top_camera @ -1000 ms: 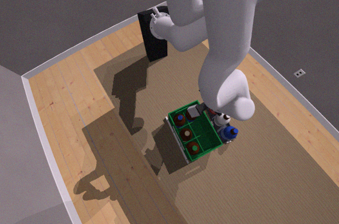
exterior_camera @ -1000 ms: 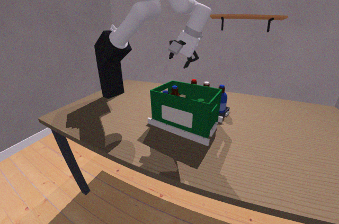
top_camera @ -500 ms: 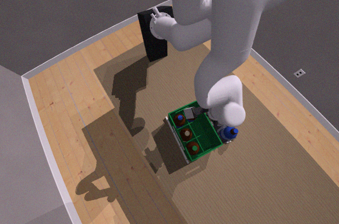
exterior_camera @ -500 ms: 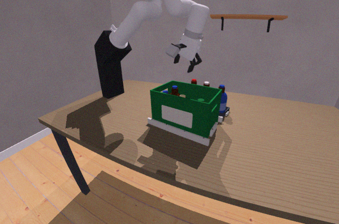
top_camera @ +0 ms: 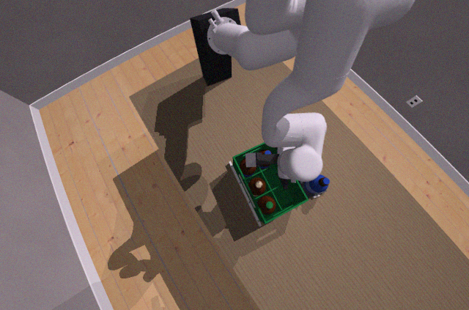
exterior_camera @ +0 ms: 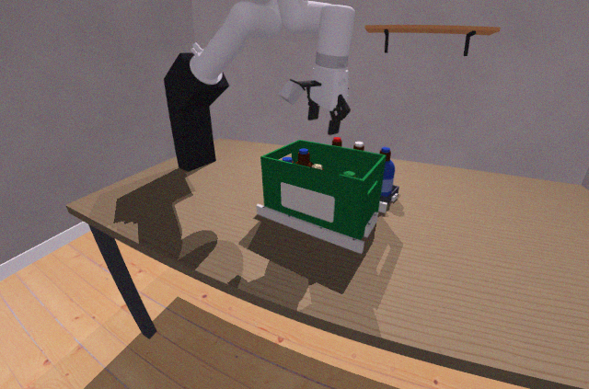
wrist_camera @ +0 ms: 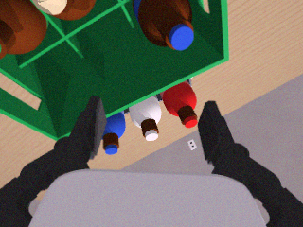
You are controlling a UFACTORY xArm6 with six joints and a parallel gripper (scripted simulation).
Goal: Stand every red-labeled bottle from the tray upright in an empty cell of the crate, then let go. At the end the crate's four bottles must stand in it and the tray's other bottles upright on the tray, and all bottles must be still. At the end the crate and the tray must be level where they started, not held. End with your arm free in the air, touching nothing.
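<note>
The red-labeled bottle is 16 cm to the left of my hand, 16 cm below it and 8 cm ahead of it. From my hand the other things lie so: green crate: 16 cm below, 6 cm to the right; white-labeled bottle: 16 cm below, 14 cm ahead, 10 cm to the left; blue-labeled bottle: 20 cm ahead, 16 cm below, 4 cm to the left.
</note>
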